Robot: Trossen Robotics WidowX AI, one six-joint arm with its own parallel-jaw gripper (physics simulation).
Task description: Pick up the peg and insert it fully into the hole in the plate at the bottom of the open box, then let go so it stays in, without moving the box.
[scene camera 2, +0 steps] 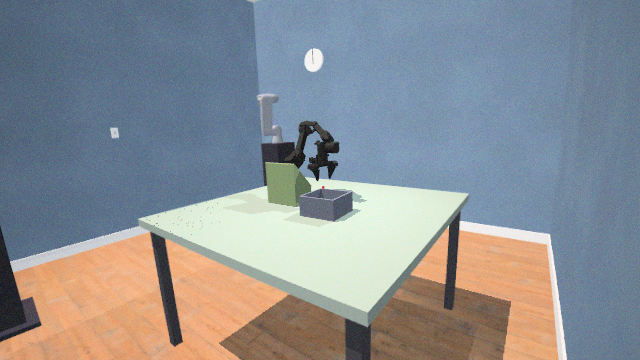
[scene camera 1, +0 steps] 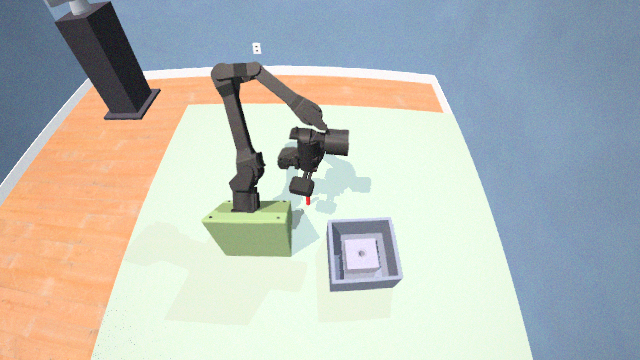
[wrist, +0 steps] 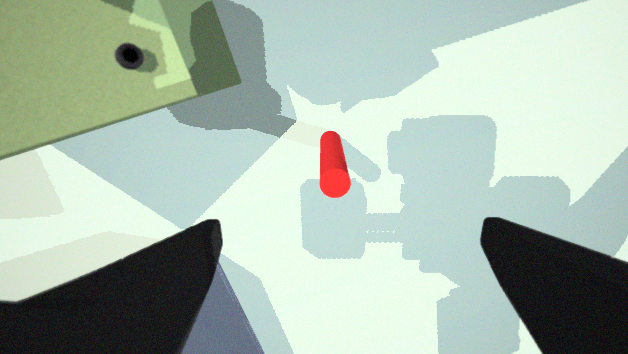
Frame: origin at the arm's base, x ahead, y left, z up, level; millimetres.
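Seen in the pictures: gripper, fingertip midpoint: [scene camera 2: 323,179] [wrist: 349,230]; arm's base, link origin: [scene camera 2: 286,173] [scene camera 1: 245,209].
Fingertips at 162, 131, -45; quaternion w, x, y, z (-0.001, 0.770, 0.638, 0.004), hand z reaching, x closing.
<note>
Pixels of each thing's top centre, then the offset from my fingertips to it, as dx, dy, dz. Level surfaces: height alone.
- red peg, top centre: [wrist: 335,183] [scene camera 1: 308,190] [scene camera 2: 323,186] -3, -3, -38
- open grey box, top centre: [scene camera 1: 364,248] [scene camera 2: 326,193] +166, -195, -20
- pale plate, top centre: [scene camera 1: 361,253] +166, -195, -57
- pale green table, surface height: dz -118
The red peg [scene camera 1: 308,200] [scene camera 2: 323,187] [wrist: 333,165] stands upright on the table, its top facing the wrist camera. My gripper [scene camera 1: 305,190] [scene camera 2: 324,179] [wrist: 349,230] is open and empty, above the peg. In the wrist view the peg lies above the line between the fingertips, slightly left of their middle. In scene camera 1 a finger hides the peg's upper part. The open grey box [scene camera 1: 361,286] [scene camera 2: 319,209] [wrist: 220,320] stands apart from the peg. The pale plate [scene camera 1: 353,263] with its round hole [scene camera 1: 361,253] lies inside; the hole is empty.
The green base block [scene camera 1: 257,239] [scene camera 2: 281,184] [wrist: 65,85] carries the arm and stands left of the peg and box in scene camera 1. The pale green table [scene camera 1: 425,325] [scene camera 2: 320,265] lies under them. A dark pedestal [scene camera 1: 107,60] stands on the floor beyond the table.
</note>
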